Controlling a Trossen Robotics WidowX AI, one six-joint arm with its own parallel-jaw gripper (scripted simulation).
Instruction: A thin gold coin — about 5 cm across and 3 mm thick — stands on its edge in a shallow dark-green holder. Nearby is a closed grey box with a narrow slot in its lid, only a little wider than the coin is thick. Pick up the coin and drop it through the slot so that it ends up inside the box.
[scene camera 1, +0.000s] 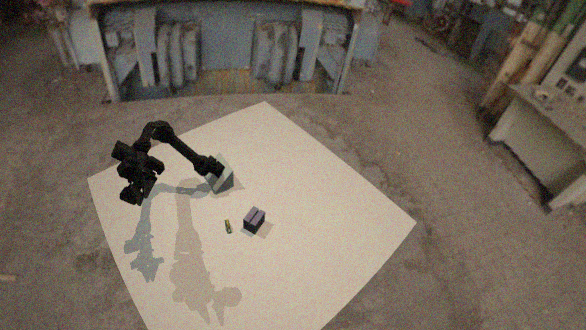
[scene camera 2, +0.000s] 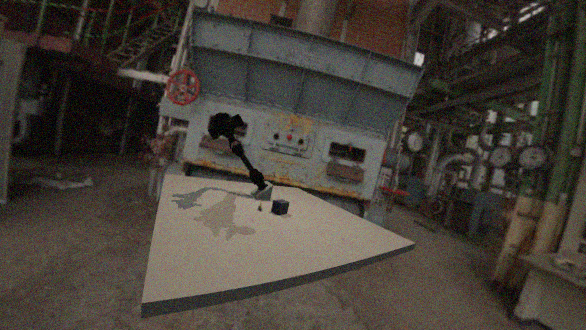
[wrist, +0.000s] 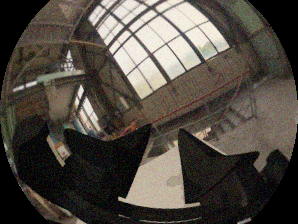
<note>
In view: my gripper (scene camera 1: 142, 201).
My gripper is seen too in the wrist view (wrist: 165, 129).
</note>
